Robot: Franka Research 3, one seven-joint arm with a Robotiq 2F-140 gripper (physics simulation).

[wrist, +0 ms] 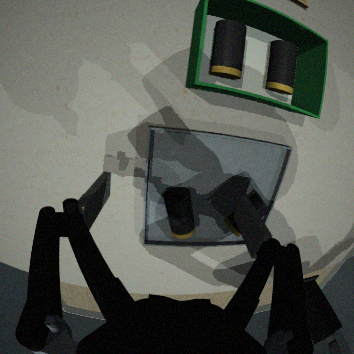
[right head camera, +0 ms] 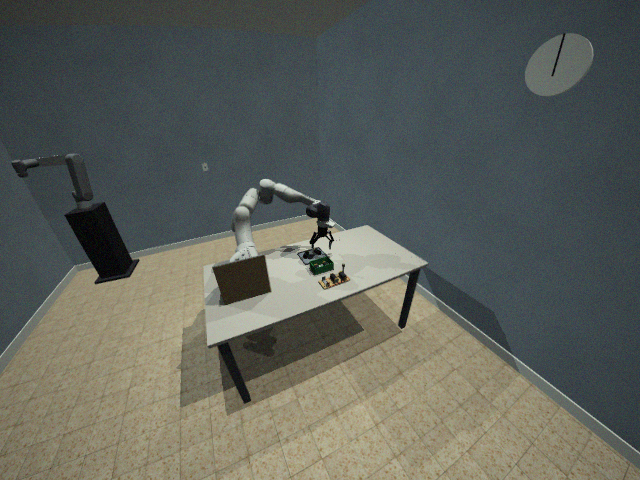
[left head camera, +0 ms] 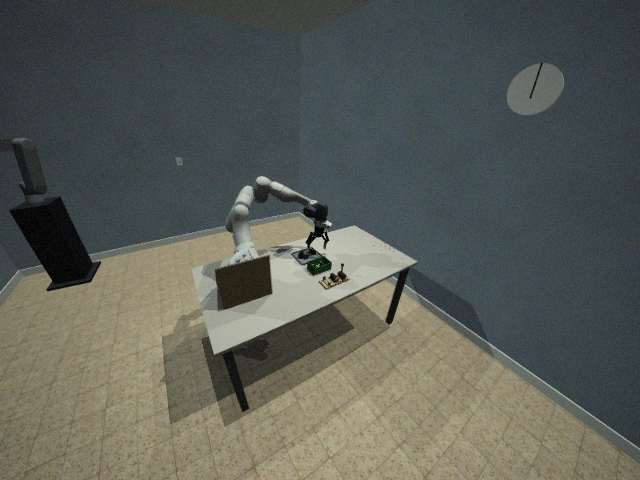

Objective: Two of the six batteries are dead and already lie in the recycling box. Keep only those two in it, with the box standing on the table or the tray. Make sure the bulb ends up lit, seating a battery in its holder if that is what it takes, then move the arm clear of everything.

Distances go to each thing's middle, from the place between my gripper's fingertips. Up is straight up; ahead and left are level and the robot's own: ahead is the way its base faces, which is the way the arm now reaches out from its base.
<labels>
The grey tray (wrist: 217, 168) is 70 mm behind my hand, 20 mm to the left of it and 50 mm below it.
</labels>
